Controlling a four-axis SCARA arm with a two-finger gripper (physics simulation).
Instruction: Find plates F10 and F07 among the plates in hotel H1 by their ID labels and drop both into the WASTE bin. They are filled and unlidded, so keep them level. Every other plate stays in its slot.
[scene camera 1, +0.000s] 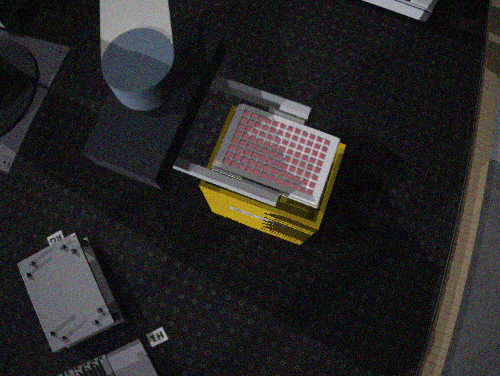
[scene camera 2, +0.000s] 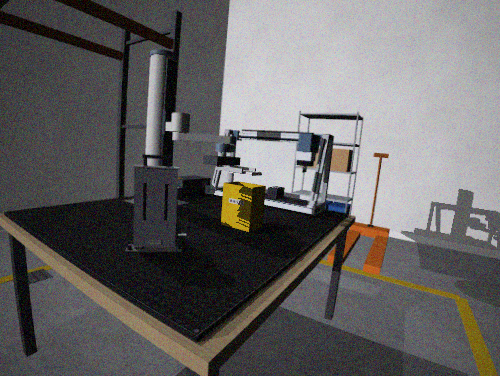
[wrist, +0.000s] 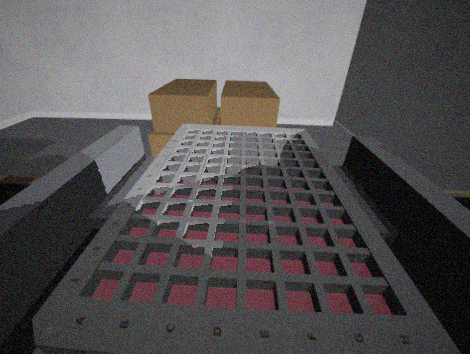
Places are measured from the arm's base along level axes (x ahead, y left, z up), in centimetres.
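Pixels of known places: gripper, fingertip midpoint: (scene camera 1: 293, 156) (scene camera 2: 249, 170) (wrist: 243, 150).
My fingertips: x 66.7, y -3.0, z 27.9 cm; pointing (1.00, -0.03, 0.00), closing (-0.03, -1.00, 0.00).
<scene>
Behind a point stands the place of what it marks.
My gripper (scene camera 1: 282, 151) @[x 66.7, y -3.0, z 27.9 cm] (scene camera 2: 246, 172) @[x 66.7, y -3.0, z 27.9 cm] (wrist: 243, 150) @[x 66.7, y -3.0, z 27.9 cm] is shut on a white unlidded well plate (scene camera 1: 305, 167) @[x 68.3, y -3.7, z 27.6 cm] (wrist: 227, 230) @[x 62.0, y -2.4, z 27.3 cm] with red-filled wells, one finger along each long side. The plate looks level and is a little above the yellow WASTE bin (scene camera 1: 245, 212) @[x 62.7, y -8.4, z 13.8 cm] (scene camera 2: 235, 215) @[x 64.6, y -8.5, z 7.3 cm], covering most of its opening in scene camera 1. The plate's ID label does not show. Hotel H1 (scene camera 1: 131, 357) @[x 51.8, y -36.7, z 2.1 cm] is partly in view at the bottom left of scene camera 1, and its grey tower (scene camera 2: 172, 195) @[x 62.8, y -45.2, z 20.3 cm] stands at the left in scene camera 2. The labels of its plates cannot be read.
A grey RG stand (scene camera 1: 65, 295) @[x 39.0, y -30.3, z 7.3 cm] is beside H1. The arm's white column (scene camera 2: 156, 105) @[x 3.9, y -6.4, z 58.3 cm] rises behind the hotel. A gantry machine (scene camera 2: 324, 172) @[x 85.3, y 56.5, z 27.5 cm] stands behind the bin. The table's wooden edge (scene camera 1: 457, 250) @[x 101.8, y -0.3, z 0.0 cm] (scene camera 2: 280, 280) @[x 101.9, y -38.1, z 0.0 cm] runs beyond the bin. Cardboard boxes (wrist: 185, 107) show in the background.
</scene>
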